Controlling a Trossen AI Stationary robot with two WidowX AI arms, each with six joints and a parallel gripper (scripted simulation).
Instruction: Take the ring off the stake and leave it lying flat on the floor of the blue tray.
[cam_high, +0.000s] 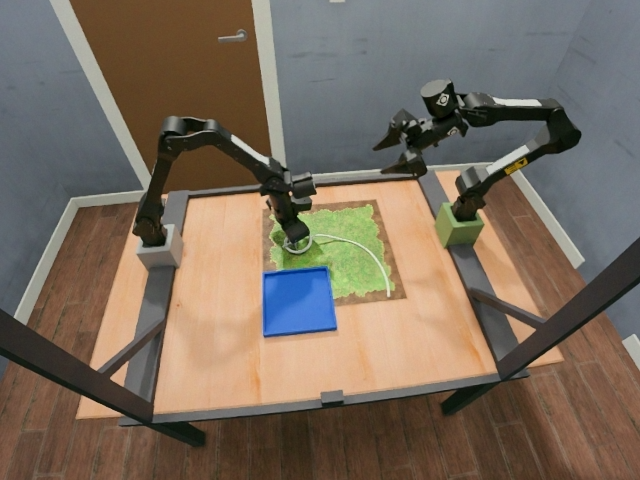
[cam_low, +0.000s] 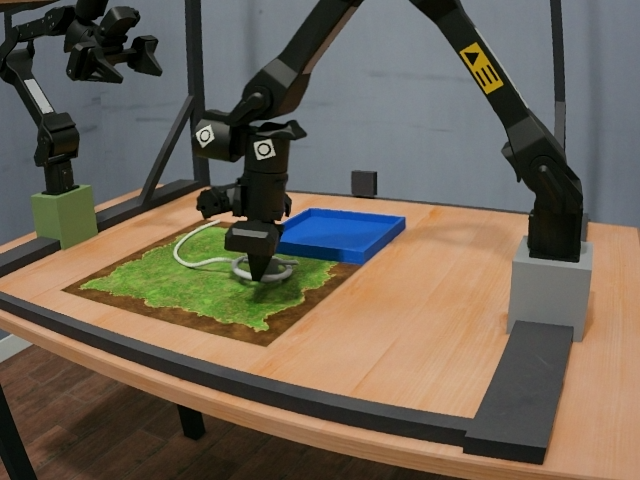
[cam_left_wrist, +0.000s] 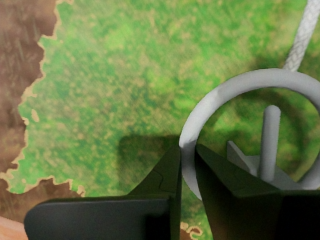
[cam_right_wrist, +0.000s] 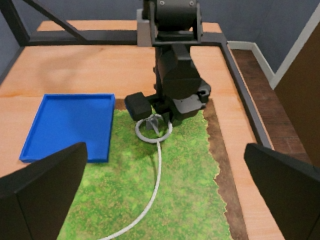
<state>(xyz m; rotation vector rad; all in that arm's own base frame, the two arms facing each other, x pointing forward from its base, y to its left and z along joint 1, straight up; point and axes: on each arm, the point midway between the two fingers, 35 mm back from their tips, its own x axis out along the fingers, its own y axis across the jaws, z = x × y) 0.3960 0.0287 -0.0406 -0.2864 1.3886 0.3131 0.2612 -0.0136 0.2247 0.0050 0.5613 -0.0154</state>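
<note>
The grey stake lies 4 cm below my left hand, 4 cm behind it and 1 cm to the right of it. Also, from my left hand: ring 3 cm below, 3 cm behind, 2 cm to the right; blue tray 23 cm behind, 4 cm below, 1 cm to the right; green grass mat 11 cm to the right, 6 cm below, 6 cm behind.
</note>
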